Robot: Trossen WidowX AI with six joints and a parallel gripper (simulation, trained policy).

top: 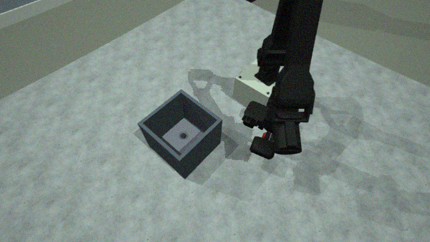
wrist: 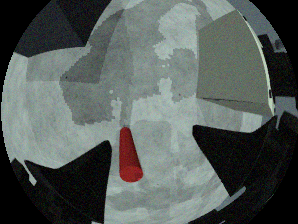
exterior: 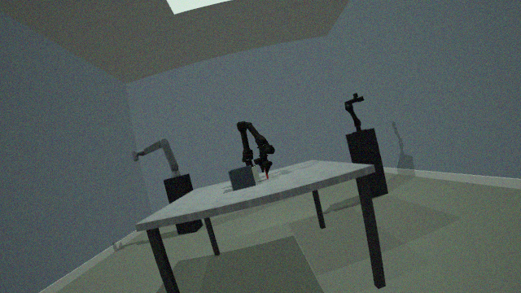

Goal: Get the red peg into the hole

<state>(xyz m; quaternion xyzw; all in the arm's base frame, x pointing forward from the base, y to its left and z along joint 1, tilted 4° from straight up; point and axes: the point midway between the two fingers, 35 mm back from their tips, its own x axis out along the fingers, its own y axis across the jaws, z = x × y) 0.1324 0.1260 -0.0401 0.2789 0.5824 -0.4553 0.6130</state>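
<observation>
My gripper tip is 20 mm short of the red peg and 10 mm to the right of it. From my gripper tip the other things lie so: grey plate: 200 mm ahead, 140 mm to the right.
</observation>
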